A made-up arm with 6 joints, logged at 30 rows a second.
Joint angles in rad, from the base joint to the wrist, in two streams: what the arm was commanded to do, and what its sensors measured. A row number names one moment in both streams.
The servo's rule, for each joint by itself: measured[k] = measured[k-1] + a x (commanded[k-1-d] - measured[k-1]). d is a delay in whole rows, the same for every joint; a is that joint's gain. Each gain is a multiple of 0.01, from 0.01 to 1. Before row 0 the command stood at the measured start. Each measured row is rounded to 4 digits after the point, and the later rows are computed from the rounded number. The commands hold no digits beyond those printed.
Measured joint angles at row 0:
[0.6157 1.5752 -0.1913 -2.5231 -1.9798 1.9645]
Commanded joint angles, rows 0 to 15:
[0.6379 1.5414 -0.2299 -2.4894 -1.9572 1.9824]
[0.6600 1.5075 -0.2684 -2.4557 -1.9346 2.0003]
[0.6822 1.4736 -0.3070 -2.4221 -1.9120 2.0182]
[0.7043 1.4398 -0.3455 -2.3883 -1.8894 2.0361]
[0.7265 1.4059 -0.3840 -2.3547 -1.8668 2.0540]
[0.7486 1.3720 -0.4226 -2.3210 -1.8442 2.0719]
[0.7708 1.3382 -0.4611 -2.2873 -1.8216 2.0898]
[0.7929 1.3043 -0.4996 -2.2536 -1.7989 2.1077]
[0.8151 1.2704 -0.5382 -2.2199 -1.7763 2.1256]
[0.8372 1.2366 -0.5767 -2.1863 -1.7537 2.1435]
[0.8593 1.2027 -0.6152 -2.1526 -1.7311 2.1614]
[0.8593 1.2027 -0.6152 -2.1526 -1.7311 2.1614]
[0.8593 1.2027 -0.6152 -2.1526 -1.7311 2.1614]
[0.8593 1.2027 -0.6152 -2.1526 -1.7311 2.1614]
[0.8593 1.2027 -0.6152 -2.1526 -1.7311 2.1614]
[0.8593 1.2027 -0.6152 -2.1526 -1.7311 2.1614]
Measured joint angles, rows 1 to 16:
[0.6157 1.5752 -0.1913 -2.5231 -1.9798 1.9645]
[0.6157 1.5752 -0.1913 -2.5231 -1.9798 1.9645]
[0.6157 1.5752 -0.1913 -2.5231 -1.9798 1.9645]
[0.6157 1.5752 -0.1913 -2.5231 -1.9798 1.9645]
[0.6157 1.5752 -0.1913 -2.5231 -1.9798 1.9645]
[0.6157 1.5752 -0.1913 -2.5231 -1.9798 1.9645]
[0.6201 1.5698 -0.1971 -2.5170 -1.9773 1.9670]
[0.6281 1.5598 -0.2078 -2.5060 -1.9726 1.9717]
[0.6389 1.5460 -0.2227 -2.4909 -1.9659 1.9782]
[0.6520 1.5290 -0.2411 -2.4724 -1.9575 1.9863]
[0.6669 1.5093 -0.2625 -2.4512 -1.9475 1.9958]
[0.6832 1.4873 -0.2865 -2.4278 -1.9361 2.0065]
[0.7007 1.4634 -0.3127 -2.4025 -1.9235 2.0182]
[0.7191 1.4379 -0.3407 -2.3757 -1.9098 2.0307]
[0.7383 1.4111 -0.3703 -2.3477 -1.8951 2.0440]
[0.7581 1.3832 -0.4013 -2.3186 -1.8795 2.0579]
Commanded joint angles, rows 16 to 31:
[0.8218 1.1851 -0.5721 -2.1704 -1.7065 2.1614]
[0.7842 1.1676 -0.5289 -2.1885 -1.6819 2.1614]
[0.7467 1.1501 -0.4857 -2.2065 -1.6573 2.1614]
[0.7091 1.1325 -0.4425 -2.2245 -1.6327 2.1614]
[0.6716 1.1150 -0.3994 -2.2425 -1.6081 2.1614]
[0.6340 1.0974 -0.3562 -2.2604 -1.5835 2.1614]
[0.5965 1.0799 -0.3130 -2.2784 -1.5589 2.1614]
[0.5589 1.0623 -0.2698 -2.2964 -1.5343 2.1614]
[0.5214 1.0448 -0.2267 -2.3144 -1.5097 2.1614]
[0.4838 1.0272 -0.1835 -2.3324 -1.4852 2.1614]
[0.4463 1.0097 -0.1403 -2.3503 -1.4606 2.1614]
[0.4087 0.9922 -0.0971 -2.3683 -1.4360 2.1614]
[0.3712 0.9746 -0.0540 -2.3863 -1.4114 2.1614]
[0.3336 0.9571 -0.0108 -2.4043 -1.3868 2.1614]
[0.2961 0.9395 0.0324 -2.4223 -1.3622 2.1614]
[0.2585 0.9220 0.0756 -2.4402 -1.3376 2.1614]
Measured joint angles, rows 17 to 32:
[0.7783 1.3543 -0.4334 -2.2887 -1.8632 2.0724]
[0.7945 1.3300 -0.4607 -2.2642 -1.8487 2.0849]
[0.8075 1.3096 -0.4839 -2.2441 -1.8358 2.0956]
[0.8179 1.2925 -0.5036 -2.2276 -1.8243 2.1048]
[0.8262 1.2781 -0.5203 -2.2141 -1.8140 2.1127]
[0.8328 1.2660 -0.5345 -2.2030 -1.8049 2.1195]
[0.8306 1.2531 -0.5401 -2.1971 -1.7941 2.1254]
[0.8213 1.2394 -0.5384 -2.1956 -1.7818 2.1304]
[0.8064 1.2251 -0.5305 -2.1976 -1.7681 2.1347]
[0.7869 1.2103 -0.5173 -2.2024 -1.7532 2.1384]
[0.7638 1.1951 -0.4996 -2.2096 -1.7372 2.1416]
[0.7378 1.1795 -0.4781 -2.2187 -1.7203 2.1444]
[0.7095 1.1636 -0.4533 -2.2294 -1.7025 2.1468]
[0.6794 1.1474 -0.4258 -2.2415 -1.6840 2.1488]
[0.6478 1.1310 -0.3959 -2.2546 -1.6648 2.1506]
[0.6150 1.1144 -0.3640 -2.2686 -1.6450 2.1521]

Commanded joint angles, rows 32 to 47:
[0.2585 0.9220 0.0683 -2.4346 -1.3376 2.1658]
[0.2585 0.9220 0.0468 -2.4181 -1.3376 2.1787]
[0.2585 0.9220 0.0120 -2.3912 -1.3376 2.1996]
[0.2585 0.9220 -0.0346 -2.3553 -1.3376 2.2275]
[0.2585 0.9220 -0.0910 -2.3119 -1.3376 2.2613]
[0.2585 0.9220 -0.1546 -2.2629 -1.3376 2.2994]
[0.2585 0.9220 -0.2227 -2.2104 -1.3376 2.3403]
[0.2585 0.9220 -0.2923 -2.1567 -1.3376 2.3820]
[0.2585 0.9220 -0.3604 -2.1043 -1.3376 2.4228]
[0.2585 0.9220 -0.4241 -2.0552 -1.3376 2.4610]
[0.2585 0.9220 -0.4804 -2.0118 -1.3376 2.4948]
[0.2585 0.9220 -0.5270 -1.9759 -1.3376 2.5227]
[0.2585 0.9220 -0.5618 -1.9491 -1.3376 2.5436]
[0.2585 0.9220 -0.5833 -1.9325 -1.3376 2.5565]
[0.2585 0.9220 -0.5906 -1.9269 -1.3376 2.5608]
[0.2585 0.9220 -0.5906 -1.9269 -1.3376 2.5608]
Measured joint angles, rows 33 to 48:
[0.5813 1.0976 -0.3304 -2.2833 -1.6247 2.1534]
[0.5468 1.0807 -0.2954 -2.2986 -1.6039 2.1545]
[0.5117 1.0637 -0.2592 -2.3144 -1.5827 2.1555]
[0.4761 1.0466 -0.2219 -2.3306 -1.5612 2.1563]
[0.4401 1.0295 -0.1838 -2.3471 -1.5393 2.1570]
[0.4038 1.0123 -0.1449 -2.3639 -1.5171 2.1576]
[0.3747 0.9979 -0.1129 -2.3766 -1.4974 2.1587]
[0.3515 0.9858 -0.0889 -2.3841 -1.4798 2.1615]
[0.3329 0.9756 -0.0738 -2.3854 -1.4642 2.1668]
[0.3180 0.9670 -0.0679 -2.3800 -1.4503 2.1753]
[0.3061 0.9598 -0.0714 -2.3677 -1.4379 2.1873]
[0.2966 0.9538 -0.0839 -2.3488 -1.4269 2.2030]
[0.2890 0.9487 -0.1047 -2.3239 -1.4171 2.2222]
[0.2829 0.9444 -0.1328 -2.2938 -1.4084 2.2446]
[0.2780 0.9408 -0.1669 -2.2597 -1.4006 2.2695]
[0.2741 0.9378 -0.2055 -2.2229 -1.3937 2.2963]

